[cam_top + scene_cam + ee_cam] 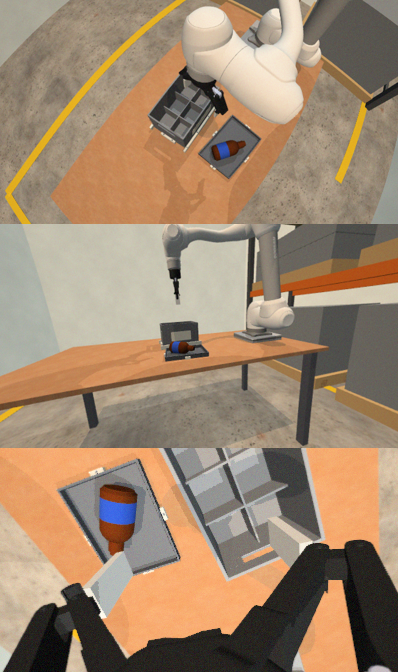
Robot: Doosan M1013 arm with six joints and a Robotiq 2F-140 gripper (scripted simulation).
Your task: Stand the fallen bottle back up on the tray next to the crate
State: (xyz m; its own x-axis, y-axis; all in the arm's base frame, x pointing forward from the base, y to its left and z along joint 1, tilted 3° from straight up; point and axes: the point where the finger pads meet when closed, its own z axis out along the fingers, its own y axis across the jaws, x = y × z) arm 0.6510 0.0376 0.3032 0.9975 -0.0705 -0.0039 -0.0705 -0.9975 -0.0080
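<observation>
The bottle is 28 cm below my hand and 18 cm to the left of it. Round my hand: grey crate (24 cm below, 9 cm to the right, 1 cm ahead); grey tray (31 cm below, 18 cm to the left, 2 cm behind).
</observation>
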